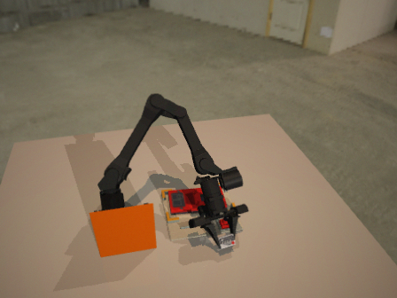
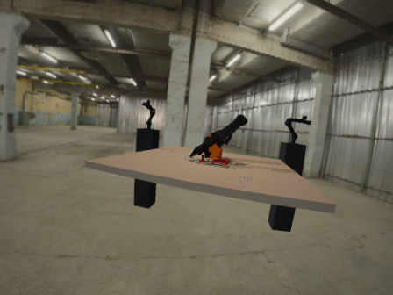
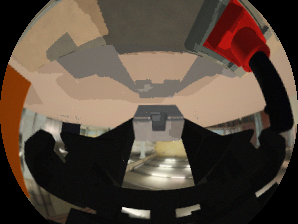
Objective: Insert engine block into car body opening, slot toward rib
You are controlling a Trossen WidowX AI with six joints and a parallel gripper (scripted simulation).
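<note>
Right now my gripper tip is 200 mm to the right of the pale base plate and 30 mm above it. From my gripper tip the other things lie so: engine block 10 mm to the left.
</note>
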